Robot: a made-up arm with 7 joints.
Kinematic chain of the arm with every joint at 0, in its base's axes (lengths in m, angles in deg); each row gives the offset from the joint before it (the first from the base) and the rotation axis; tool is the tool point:
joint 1: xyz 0 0 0 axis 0 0.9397 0.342
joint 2: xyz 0 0 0 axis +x
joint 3: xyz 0 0 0 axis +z
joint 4: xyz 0.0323 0 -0.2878 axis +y
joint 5: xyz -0.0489 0 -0.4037 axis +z
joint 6: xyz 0 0 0 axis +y
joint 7: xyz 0 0 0 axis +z
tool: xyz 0 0 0
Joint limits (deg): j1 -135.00..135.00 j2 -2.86..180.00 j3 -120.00..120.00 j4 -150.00..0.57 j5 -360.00..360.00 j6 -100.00..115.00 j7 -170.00..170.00
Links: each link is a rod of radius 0.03 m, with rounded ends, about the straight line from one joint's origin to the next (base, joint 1, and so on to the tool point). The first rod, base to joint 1, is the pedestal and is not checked.
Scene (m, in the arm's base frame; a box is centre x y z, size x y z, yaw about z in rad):
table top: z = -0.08
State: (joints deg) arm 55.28 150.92 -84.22 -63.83 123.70 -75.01 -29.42
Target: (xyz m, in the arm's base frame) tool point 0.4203 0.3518 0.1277
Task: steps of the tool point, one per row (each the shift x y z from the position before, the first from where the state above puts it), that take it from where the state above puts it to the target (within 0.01 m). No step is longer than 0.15 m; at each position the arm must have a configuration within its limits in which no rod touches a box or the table.
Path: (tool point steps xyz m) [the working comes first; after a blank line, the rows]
Joints at the target: 36.04 180.00 -38.16 -86.66 123.70 -75.01 -29.42
Straight joint move there: clear.

1: 0.0889 -0.0216 -0.0334
2: 0.0962 -0.0465 -0.0248
3: 0.0924 -0.0732 -0.0166
4: 0.0775 -0.0974 -0.0120

